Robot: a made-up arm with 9 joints.
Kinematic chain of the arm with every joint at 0, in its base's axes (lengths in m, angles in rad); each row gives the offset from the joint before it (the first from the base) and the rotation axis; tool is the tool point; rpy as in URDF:
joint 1: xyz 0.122 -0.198 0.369 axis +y
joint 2: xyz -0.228 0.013 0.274 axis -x
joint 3: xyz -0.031 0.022 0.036 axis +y
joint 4: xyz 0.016 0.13 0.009 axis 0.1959 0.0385 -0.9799
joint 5: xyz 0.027 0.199 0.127 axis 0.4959 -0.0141 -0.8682
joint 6: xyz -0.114 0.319 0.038 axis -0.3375 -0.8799 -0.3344
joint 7: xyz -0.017 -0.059 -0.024 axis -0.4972 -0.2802 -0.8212
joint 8: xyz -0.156 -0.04 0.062 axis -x
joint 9: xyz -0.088 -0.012 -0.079 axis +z
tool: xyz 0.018 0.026 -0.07 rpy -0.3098 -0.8 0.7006
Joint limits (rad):
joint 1: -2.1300..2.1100
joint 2: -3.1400..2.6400
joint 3: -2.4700..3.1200
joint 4: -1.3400..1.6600
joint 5: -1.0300..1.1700
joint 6: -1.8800..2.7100
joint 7: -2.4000..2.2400
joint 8: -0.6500..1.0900
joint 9: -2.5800..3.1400
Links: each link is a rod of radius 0.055 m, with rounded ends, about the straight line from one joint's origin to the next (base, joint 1, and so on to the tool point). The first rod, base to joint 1, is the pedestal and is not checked.
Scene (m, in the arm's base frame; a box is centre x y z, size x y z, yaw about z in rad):
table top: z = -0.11
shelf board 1: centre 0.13 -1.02 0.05 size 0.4 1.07 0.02 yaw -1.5
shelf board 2: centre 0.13 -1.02 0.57 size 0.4 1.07 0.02 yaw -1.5
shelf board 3: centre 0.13 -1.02 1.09 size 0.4 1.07 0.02 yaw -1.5
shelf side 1: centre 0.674 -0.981 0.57 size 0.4 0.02 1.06 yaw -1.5
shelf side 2: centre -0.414 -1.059 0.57 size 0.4 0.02 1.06 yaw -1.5
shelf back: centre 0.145 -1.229 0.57 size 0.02 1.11 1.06 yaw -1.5
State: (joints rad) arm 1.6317 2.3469 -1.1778 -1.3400 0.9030 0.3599 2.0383 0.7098 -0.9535
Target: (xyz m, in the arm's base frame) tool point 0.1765 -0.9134 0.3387
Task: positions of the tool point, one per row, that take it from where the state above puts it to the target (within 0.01 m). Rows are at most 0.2 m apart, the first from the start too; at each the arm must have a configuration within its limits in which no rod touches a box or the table.
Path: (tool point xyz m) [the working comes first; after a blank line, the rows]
Joints at the target: 1.4667 2.6400 0.9750 0.0612 0.9394 0.5025 2.2122 1.0728 -1.0638
Straight joint move there: touches shelf board 2.

1: 0.3965 -0.8042 0.7650
2: 0.3859 -0.6979 0.7680
3: 0.3938 -0.5713 0.7812
4: 0.2199 -0.5222 0.8619
5: 0.0379 -0.4820 0.8301
6: -0.0885 -0.4721 0.7005
7: -0.1103 -0.4989 0.5272
8: -0.0173 -0.5509 0.3851
9: 0.1544 -0.6021 0.3387
10: 0.1626 -0.7194 0.3358
11: 0.1689 -0.8241 0.3363
12: 0.1765 -0.9134 0.3387

